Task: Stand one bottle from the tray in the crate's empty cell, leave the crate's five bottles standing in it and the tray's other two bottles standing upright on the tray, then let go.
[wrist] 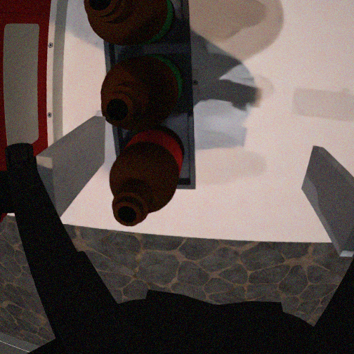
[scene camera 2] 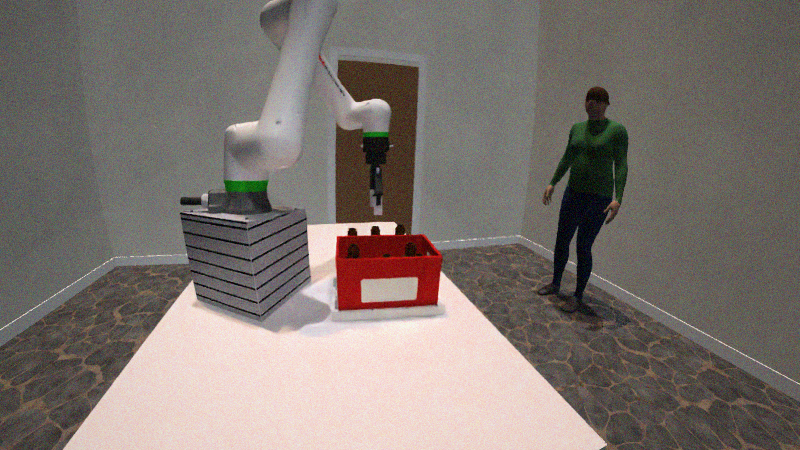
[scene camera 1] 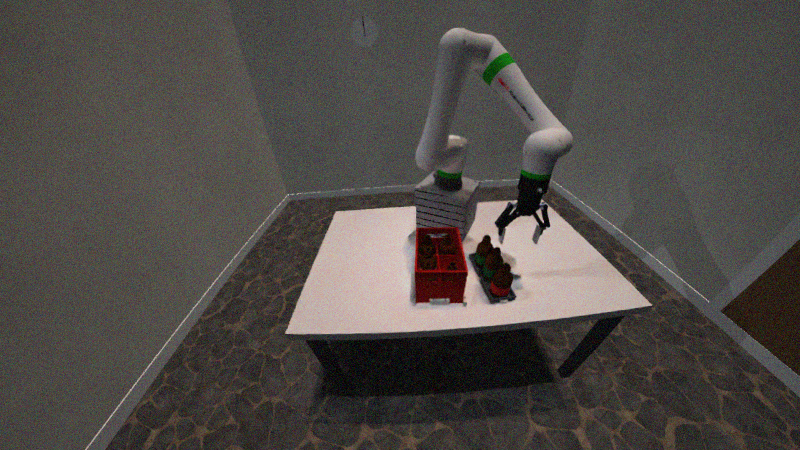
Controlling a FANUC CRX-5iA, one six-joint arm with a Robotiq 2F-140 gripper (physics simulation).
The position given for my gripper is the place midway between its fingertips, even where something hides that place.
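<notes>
You'd find my gripper in scene camera 1 (scene camera 1: pixel 517 241), in scene camera 2 (scene camera 2: pixel 375 210), and in the wrist view (wrist: pixel 208 152) as well. There's also a green-label bottle (wrist: pixel 138 93) that I can see from the wrist.
</notes>
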